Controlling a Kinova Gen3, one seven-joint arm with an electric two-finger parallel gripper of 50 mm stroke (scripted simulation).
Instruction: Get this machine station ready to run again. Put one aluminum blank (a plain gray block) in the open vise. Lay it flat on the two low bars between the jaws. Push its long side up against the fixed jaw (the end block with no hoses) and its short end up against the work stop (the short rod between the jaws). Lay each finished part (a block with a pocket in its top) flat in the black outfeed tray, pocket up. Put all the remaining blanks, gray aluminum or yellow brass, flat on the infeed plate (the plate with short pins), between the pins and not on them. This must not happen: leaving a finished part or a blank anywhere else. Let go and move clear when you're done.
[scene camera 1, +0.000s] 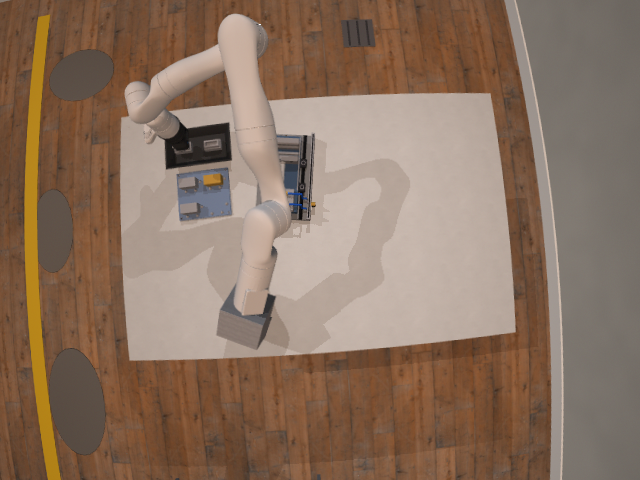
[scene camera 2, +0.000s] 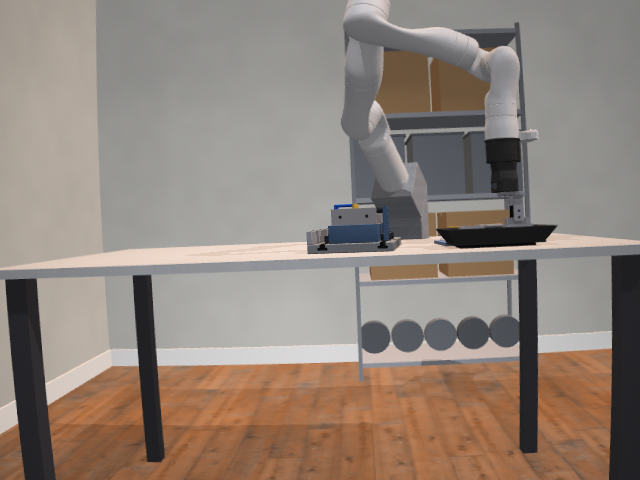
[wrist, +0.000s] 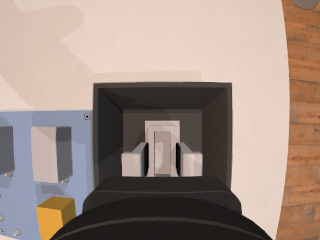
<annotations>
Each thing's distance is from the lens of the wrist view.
my gripper (wrist: 162, 154): 0.18 m
gray blank (wrist: 51, 147): 0.22 m
pocketed part (wrist: 162, 136): 0.18 m
The marked spots on the gray blank and the pocketed part are 0.12 m apart.
</annotations>
